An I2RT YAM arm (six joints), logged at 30 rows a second.
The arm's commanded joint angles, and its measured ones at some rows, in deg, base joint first. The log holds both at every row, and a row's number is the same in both.
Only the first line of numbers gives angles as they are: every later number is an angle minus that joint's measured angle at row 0.
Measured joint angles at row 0:
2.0 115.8 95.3 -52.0 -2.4 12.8
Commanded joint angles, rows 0 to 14:
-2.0 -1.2 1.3 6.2 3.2 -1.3
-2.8 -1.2 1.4 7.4 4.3 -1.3
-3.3 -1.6 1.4 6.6 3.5 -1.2
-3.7 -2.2 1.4 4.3 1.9 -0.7
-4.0 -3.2 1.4 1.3 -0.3 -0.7
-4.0 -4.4 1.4 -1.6 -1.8 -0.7
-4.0 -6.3 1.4 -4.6 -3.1 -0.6
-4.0 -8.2 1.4 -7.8 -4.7 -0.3
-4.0 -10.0 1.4 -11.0 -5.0 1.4
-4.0 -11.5 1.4 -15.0 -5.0 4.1
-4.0 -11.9 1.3 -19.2 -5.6 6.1
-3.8 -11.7 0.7 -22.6 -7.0 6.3
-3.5 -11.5 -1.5 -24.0 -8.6 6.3
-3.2 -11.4 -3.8 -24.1 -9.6 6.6
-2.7 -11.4 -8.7 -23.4 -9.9 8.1
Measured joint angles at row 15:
-3.7 -12.1 -1.3 -23.7 -6.4 4.7
